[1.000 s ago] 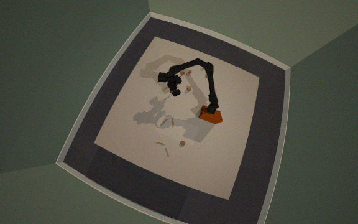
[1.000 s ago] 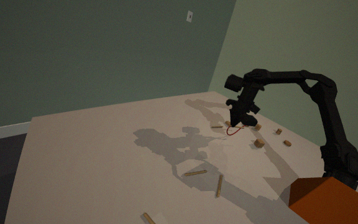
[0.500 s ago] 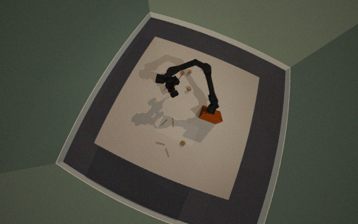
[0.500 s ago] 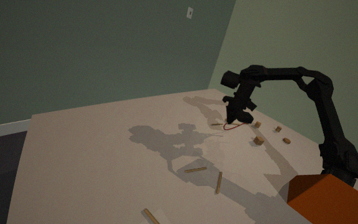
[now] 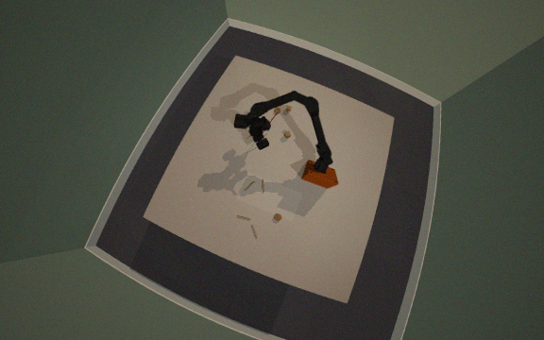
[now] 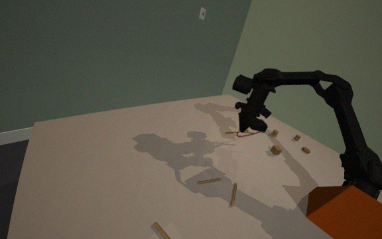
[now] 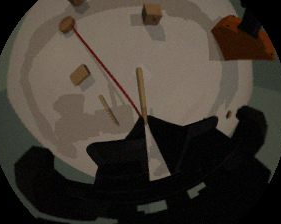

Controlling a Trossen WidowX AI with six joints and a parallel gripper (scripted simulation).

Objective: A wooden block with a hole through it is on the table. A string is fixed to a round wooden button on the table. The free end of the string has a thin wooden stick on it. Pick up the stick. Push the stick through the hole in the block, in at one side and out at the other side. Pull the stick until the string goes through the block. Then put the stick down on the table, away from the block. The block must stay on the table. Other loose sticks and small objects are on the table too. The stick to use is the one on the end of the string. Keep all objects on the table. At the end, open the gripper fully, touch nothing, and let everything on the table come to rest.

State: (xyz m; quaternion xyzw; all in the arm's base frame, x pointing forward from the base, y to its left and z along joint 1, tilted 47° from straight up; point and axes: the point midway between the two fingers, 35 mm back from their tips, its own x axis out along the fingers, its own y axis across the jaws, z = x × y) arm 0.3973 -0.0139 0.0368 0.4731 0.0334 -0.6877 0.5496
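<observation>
Now: gripper tip 15 cm past the small wooden block, 12 cm to the left of it and 4 cm above it. Also, from my gripper tip: thin wooden stick: 1 cm behind, 1 cm to the right; then round button: 3 cm behind, 26 cm to the right, 5 cm below.
</observation>
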